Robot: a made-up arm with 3 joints.
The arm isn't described. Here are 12 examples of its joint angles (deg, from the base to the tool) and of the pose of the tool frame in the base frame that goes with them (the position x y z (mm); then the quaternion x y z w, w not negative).
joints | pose
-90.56 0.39 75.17 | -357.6 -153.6 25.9 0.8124 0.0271 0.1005 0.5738
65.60 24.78 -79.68 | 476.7 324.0 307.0 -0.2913 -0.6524 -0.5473 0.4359
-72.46 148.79 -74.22 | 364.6 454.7 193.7 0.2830 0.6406 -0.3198 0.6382
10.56 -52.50 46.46 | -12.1 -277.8 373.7 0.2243 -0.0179 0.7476 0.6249
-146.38 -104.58 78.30 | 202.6 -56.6 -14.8 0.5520 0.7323 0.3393 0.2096
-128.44 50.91 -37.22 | -541.5 537.0 42.7 -0.6127 0.7087 0.2000 0.2869
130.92 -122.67 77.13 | -200.9 113.7 -188.3 -0.7069 -0.5763 -0.0949 0.3989
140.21 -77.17 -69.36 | -432.8 -161.5 388.0 -0.1291 0.1427 0.8663 0.4610
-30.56 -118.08 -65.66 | 267.8 -173.1 408.9 0.8196 0.4258 0.0644 0.3780
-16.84 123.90 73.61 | -76.7 530.7 -114.8 -0.7892 0.5560 -0.0809 0.2480
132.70 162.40 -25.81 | -258.4 596.1 -140.5 -0.1564 -0.7114 0.0663 0.6820
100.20 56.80 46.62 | 384.3 207.4 491.3 -0.0754 0.0318 -0.9522 0.2942
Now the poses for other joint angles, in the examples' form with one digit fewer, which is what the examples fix.
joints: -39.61 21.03 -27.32
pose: 33 65 -469 -0.845 0.145 -0.365 0.364
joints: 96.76 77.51 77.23
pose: 382 272 296 -0.222 0.213 -0.907 0.287
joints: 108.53 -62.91 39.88
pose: -361 -218 259 -0.480 -0.343 0.696 0.409
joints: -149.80 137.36 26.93
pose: 2 707 95 0.116 -0.880 -0.431 0.165
